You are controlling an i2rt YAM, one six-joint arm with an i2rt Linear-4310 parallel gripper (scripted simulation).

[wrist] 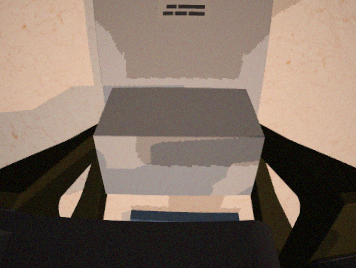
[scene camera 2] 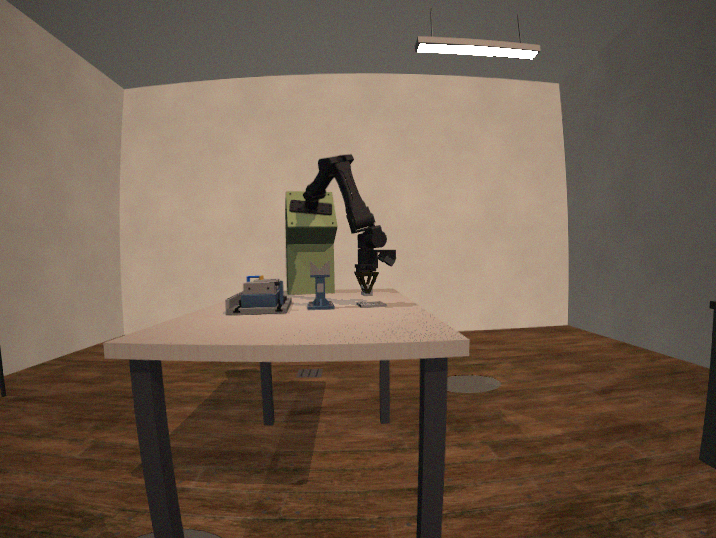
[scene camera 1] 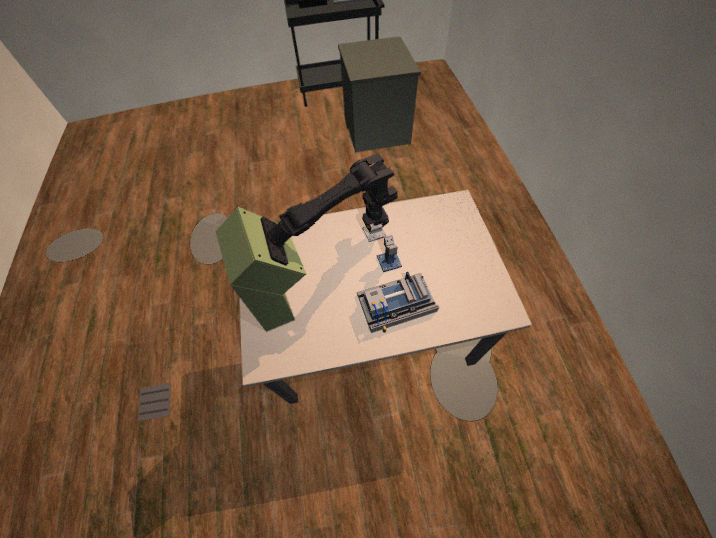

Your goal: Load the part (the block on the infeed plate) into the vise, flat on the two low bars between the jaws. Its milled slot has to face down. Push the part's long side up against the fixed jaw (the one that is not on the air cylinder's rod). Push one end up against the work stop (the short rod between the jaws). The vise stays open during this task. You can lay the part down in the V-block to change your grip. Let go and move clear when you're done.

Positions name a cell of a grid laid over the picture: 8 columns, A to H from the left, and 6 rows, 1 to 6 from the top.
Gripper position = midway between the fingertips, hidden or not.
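Observation:
You've got my gripper at (wrist: E3), and there's a part (wrist: D4) in the picture too.

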